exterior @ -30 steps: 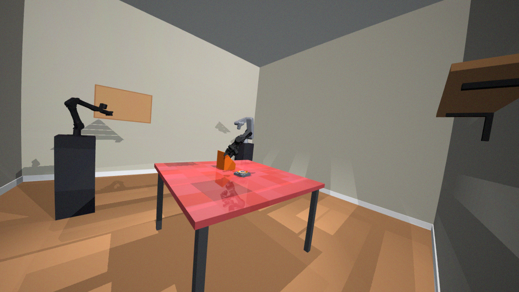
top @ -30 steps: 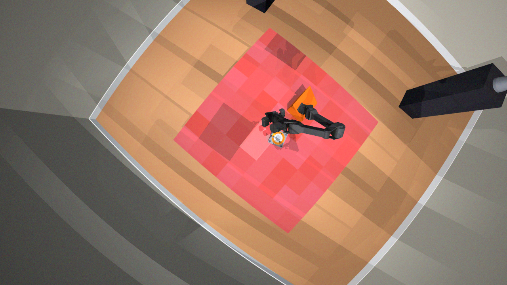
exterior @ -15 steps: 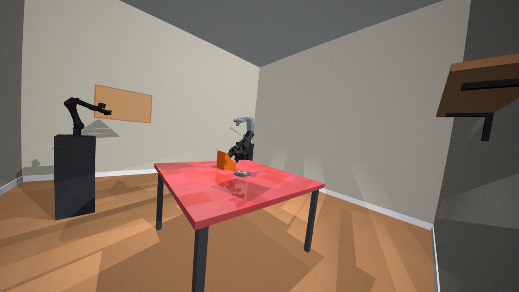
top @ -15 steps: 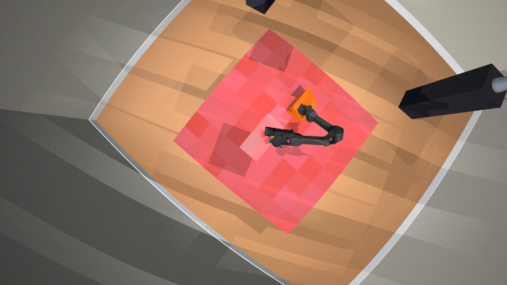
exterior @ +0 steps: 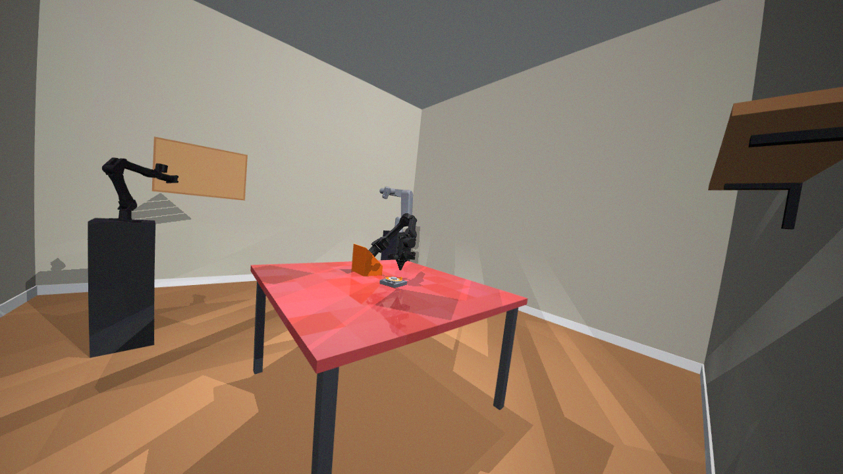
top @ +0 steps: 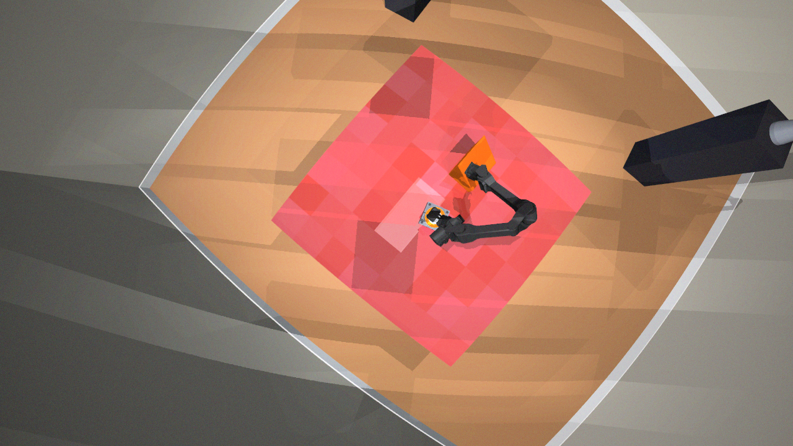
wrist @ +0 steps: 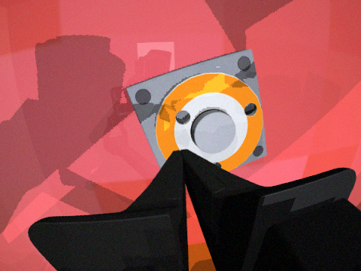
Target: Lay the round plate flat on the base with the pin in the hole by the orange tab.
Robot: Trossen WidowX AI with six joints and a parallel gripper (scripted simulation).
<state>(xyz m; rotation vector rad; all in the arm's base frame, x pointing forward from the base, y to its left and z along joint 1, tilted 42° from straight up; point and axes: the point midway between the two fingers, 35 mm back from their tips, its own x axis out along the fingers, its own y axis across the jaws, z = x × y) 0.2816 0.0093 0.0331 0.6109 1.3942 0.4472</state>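
Now: gripper tip 20 mm to the left of the round plate and 50 mm above it. Also, from my gripper tip: grey square base: 10 mm behind, 40 mm to the right, 60 mm below.
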